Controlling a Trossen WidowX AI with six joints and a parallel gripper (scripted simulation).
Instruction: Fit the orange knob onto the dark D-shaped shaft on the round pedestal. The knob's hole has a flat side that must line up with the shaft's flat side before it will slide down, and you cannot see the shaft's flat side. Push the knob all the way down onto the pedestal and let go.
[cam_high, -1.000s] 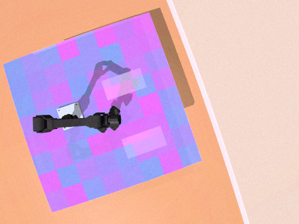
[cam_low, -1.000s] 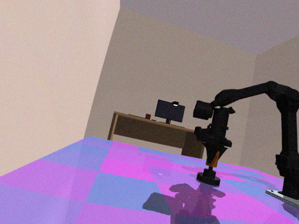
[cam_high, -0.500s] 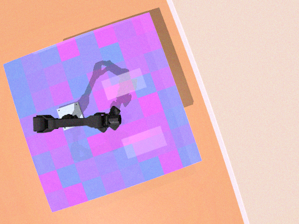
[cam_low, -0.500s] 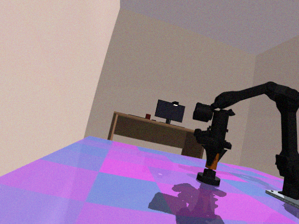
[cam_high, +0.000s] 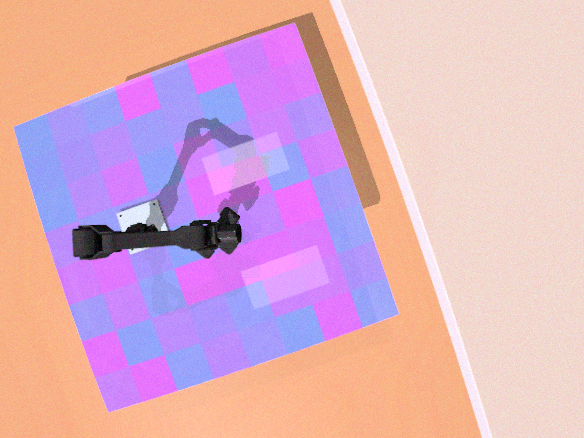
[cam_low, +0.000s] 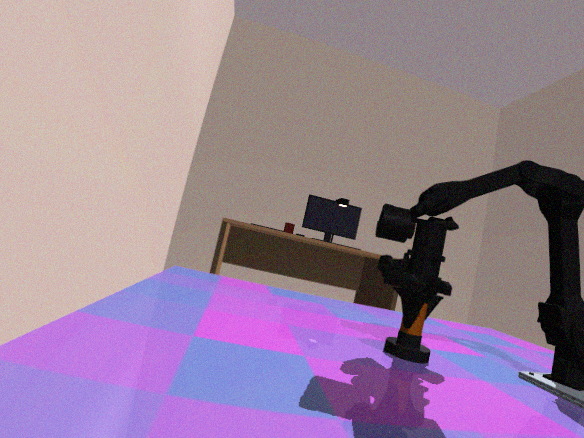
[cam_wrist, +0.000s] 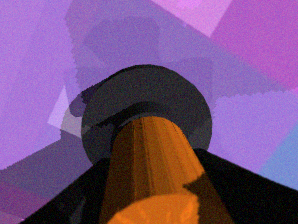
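The orange knob is 2 cm above my gripper tip. Round my gripper tip: round pedestal (2 cm below).
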